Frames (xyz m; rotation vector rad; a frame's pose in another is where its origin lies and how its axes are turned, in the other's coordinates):
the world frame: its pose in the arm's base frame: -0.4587 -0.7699 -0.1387 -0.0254 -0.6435 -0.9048
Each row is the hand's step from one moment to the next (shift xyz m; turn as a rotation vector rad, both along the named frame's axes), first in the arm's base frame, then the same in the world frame.
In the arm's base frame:
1: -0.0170 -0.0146 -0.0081 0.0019 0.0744 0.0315
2: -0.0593 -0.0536 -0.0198 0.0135 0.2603 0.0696
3: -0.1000 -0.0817 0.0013 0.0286 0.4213 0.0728
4: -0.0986 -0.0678 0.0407 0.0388 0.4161 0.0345
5: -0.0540 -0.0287 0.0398 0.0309 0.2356 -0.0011
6: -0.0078 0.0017 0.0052 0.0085 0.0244 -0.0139
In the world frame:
1: -0.0013 -0.0237 -0.0021 -0.0362 0.0559 0.0457
2: 0.0019 -0.0823 -0.0011 -0.1452 0.1910 0.1234
3: 0.0153 -0.1249 0.0288 -0.2532 0.3044 0.1638
4: 0.0267 -0.1056 0.0641 -0.2652 0.2994 0.1260
5: 0.0178 -0.0483 0.0517 -0.1571 0.1711 0.0500
6: -0.0019 -0.0034 0.0087 -0.0212 0.0183 -0.0087

